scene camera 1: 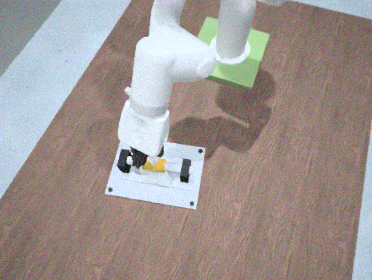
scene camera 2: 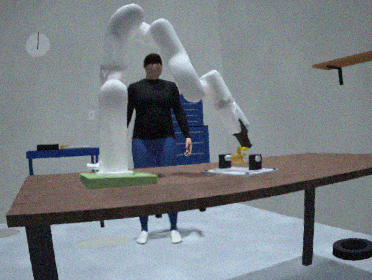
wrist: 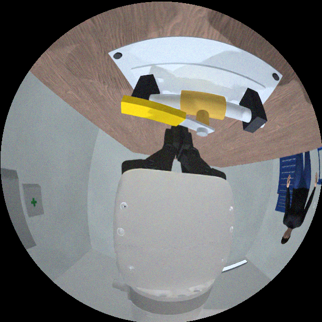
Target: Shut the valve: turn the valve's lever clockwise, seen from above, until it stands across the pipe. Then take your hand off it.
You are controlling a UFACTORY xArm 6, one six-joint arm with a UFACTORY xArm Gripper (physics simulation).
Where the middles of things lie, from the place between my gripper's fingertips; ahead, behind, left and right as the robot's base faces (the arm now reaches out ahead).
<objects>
Right now the yellow valve lever (wrist: 135, 106) is 30 mm behind my hand and 20 mm to the right of it. The rest, counted from my hand: pale base plate (scene camera 1: 141, 191): 80 mm below, 30 mm behind, 20 mm to the left.
</objects>
